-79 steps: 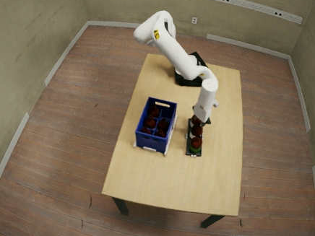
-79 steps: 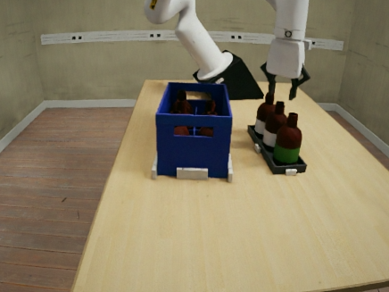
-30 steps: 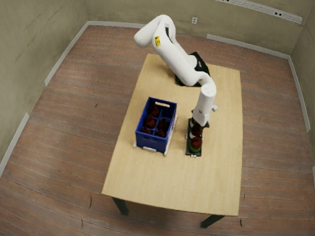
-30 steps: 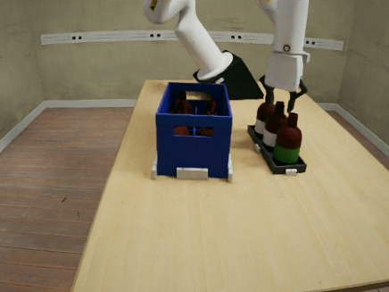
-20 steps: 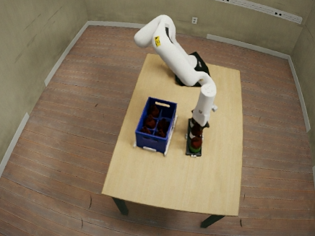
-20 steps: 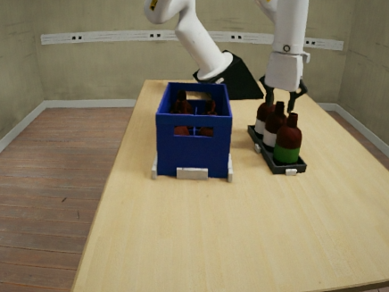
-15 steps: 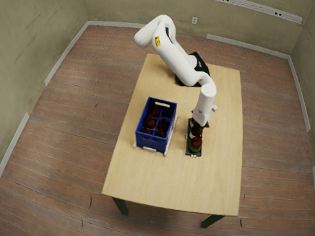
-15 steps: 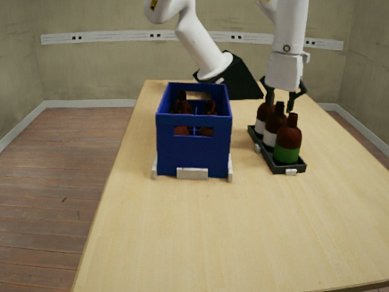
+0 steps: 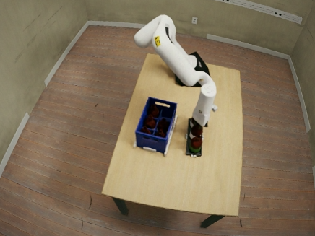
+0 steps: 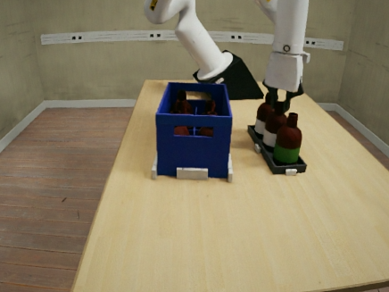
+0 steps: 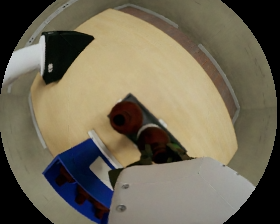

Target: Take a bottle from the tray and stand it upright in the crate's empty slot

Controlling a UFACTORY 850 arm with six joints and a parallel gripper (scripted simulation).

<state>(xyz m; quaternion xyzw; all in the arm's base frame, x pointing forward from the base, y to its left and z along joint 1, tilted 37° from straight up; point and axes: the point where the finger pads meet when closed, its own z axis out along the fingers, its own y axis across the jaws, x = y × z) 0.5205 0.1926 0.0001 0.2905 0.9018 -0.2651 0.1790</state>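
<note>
My gripper is now 14 cm above the dark tray. The rest, counted from my hand: blue crate (25 cm to the right, 7 cm below, 2 cm ahead).
</note>
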